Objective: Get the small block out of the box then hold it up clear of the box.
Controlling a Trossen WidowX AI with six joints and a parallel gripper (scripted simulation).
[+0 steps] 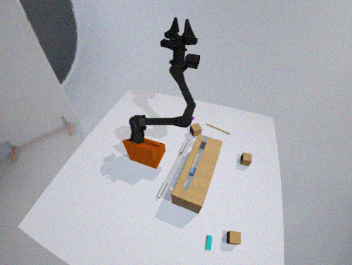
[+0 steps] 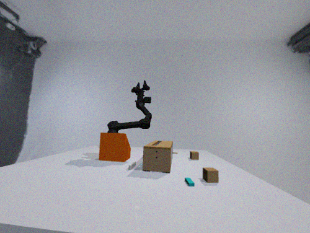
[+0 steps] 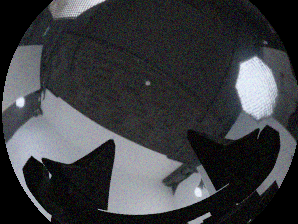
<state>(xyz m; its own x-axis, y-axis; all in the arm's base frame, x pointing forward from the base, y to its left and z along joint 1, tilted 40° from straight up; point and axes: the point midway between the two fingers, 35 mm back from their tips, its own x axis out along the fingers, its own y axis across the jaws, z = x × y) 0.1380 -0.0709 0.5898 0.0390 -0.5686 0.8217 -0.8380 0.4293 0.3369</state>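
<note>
My gripper tip is now 20 cm short of the tan box, 34 cm to the left of it and 62 cm above it. Round my gripper tip: thin wooden stick: 27 cm ahead, 7 cm to the left, 68 cm below; blue block: 21 cm ahead, 36 cm to the right, 59 cm below.
</note>
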